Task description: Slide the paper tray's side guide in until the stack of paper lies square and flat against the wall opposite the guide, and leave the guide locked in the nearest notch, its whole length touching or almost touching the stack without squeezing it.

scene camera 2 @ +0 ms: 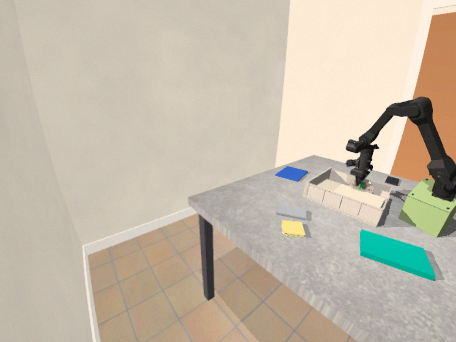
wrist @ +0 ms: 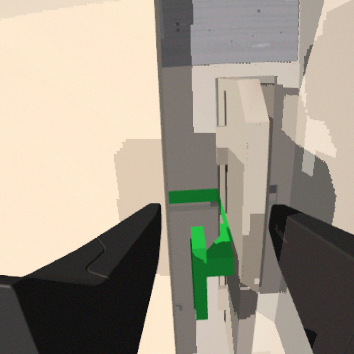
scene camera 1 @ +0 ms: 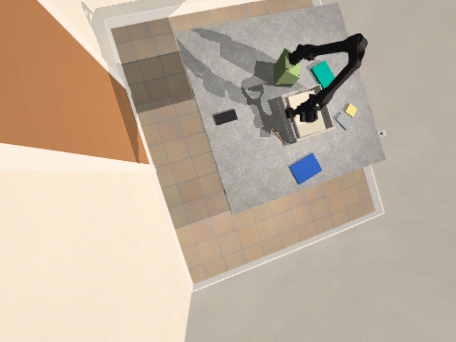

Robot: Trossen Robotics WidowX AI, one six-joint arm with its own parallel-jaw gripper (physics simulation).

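Where they show: gripper, fingertip midpoint: (scene camera 2: pixel 358 184) (wrist: pixel 215 215); arm's base, origin of the base link: (scene camera 2: pixel 443 193) (scene camera 1: pixel 292 59).
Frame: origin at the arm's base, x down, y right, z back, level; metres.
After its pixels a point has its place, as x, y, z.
The beige tray (scene camera 1: pixel 315 135) {0.068, -0.157, -0.480} (scene camera 2: pixel 332 199) {0.104, -0.275, -0.311} stands on the table under the arm. The cream paper stack (wrist: pixel 75 100) {0.109, -0.078, -0.355} lies inside, its straight edge nearly parallel to the beige side guide (wrist: pixel 255 200) {0.071, -0.013, -0.342}. A strip of tray floor shows between stack and guide, so they are apart in the wrist view. A green latch (wrist: pixel 200 272) {0.069, -0.024, -0.316} (scene camera 2: pixel 361 186) {0.097, -0.011, -0.309} is on the guide's stack side. My gripper (wrist: pixel 215 215) {0.092, -0.018, -0.325} (scene camera 2: pixel 358 184) {0.092, -0.018, -0.325} is partly open, one finger over the stack's edge side, the other beyond the guide; neither visibly touches the guide. The arm hides part of the stack in scene camera 1; the stack's far side is out of the wrist view.
A blue slab (scene camera 1: pixel 305 168) {0.143, -0.108, -0.701} (scene camera 2: pixel 292 173) {0.143, -0.125, -0.690}, a teal block (scene camera 1: pixel 323 74) {0.133, -0.324, -0.016} (scene camera 2: pixel 395 252) {0.133, -0.348, -0.017}, a yellow pad (scene camera 1: pixel 351 110) {0.141, -0.536, -0.293} (scene camera 2: pixel 293 228) {0.141, -0.542, -0.284}, a grey block (scene camera 1: pixel 343 120) {0.140, -0.457, -0.366} (scene camera 2: pixel 292 212) {0.141, -0.467, -0.362} and a dark block (scene camera 1: pixel 225 116) {0.143, 0.441, -0.292} lie around the tray. The arm's green base (scene camera 1: pixel 287 72) {-0.010, 0.047, -0.089} (scene camera 2: pixel 425 207) {0.056, -0.070, -0.028} stands beside it.
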